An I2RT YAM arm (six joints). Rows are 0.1 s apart.
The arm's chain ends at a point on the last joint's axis. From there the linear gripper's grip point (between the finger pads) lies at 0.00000 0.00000 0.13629 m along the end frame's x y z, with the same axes.
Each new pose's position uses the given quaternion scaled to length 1; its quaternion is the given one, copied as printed.
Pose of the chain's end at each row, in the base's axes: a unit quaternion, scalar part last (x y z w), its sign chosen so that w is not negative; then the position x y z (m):
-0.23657 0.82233 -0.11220 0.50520 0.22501 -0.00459 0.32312
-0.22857 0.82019 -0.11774 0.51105 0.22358 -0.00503 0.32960
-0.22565 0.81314 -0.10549 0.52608 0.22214 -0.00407 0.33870
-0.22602 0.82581 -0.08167 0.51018 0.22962 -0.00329 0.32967
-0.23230 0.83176 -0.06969 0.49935 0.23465 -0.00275 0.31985
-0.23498 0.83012 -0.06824 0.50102 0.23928 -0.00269 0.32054
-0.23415 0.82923 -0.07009 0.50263 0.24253 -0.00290 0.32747
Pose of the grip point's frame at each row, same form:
-0.23657 0.82233 -0.11220 0.50520 0.34549 0.00284 0.25983
-0.22857 0.82019 -0.11774 0.51105 0.34517 0.00049 0.26828
-0.22565 0.81314 -0.10549 0.52608 0.34523 0.00491 0.28088
-0.22602 0.82581 -0.08167 0.51018 0.34949 0.00976 0.26615
-0.23230 0.83176 -0.06969 0.49935 0.35228 0.01307 0.25285
-0.23498 0.83012 -0.06824 0.50102 0.35702 0.01396 0.25394
-0.23415 0.82923 -0.07009 0.50263 0.36061 0.01334 0.26138

